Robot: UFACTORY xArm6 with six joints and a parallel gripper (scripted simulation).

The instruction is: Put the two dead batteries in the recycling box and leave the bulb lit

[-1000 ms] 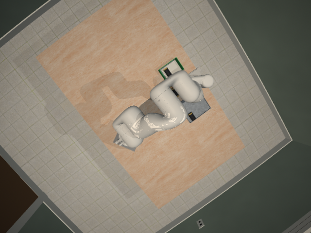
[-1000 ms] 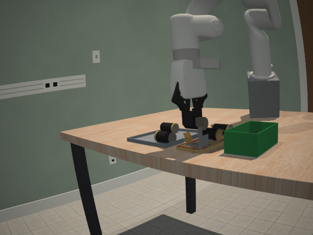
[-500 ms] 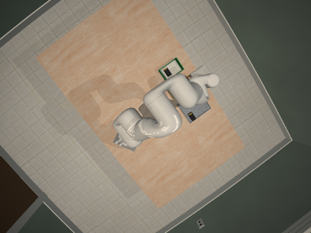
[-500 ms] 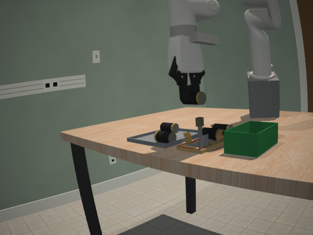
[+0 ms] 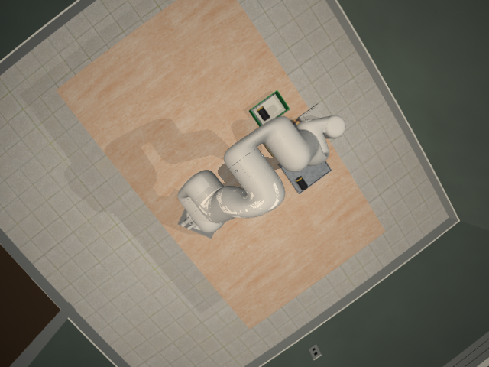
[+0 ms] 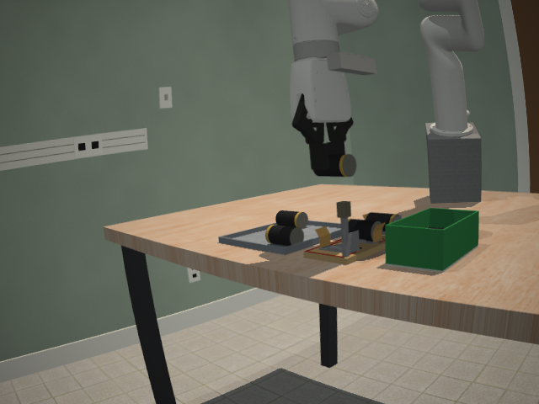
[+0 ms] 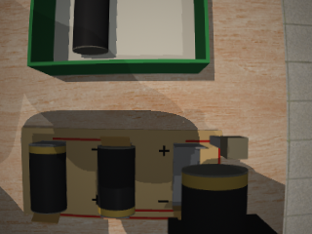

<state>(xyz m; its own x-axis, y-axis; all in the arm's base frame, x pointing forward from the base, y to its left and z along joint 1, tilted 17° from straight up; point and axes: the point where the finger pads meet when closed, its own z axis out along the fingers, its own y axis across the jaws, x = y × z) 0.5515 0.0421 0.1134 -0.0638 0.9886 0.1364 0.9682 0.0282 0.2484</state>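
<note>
My hand is 16 cm to the right of the green recycling box, 14 cm above it and 7 cm past it. Round my hand: grey tray 17 cm to the right, 15 cm below, 5 cm behind.
</note>
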